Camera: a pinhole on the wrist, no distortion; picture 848 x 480 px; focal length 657.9 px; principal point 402.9 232.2 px. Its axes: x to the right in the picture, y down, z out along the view. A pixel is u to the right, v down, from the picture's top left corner.
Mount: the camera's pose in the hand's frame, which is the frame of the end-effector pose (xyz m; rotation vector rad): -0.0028 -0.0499 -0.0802 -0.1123 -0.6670 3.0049
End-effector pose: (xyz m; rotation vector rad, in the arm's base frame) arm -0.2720 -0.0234 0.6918 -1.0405 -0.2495 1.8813
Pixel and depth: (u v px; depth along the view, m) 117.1 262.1 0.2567
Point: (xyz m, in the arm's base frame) -0.2916 0.1783 0.8368
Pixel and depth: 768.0 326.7 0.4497
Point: -0.2499 -0.0403 1.1845
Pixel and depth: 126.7 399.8 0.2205
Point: -0.2337 0.1639 0.8272
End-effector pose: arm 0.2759 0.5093 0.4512 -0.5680 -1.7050 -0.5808
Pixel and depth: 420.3 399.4 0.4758
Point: -0.1637 0.4278 0.3074
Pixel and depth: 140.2 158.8 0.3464
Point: -0.0451 0.5540 0.4944
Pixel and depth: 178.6 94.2 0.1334
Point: 0.1747 0.4834 0.4660
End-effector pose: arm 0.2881 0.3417 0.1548 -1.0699 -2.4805 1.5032
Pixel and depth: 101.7 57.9 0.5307
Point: -0.1293 0.0499 -0.0228
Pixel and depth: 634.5 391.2 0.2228
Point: 0.2315 0.1575 0.2841
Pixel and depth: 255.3 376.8 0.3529
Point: 0.0309 0.1271 0.2500
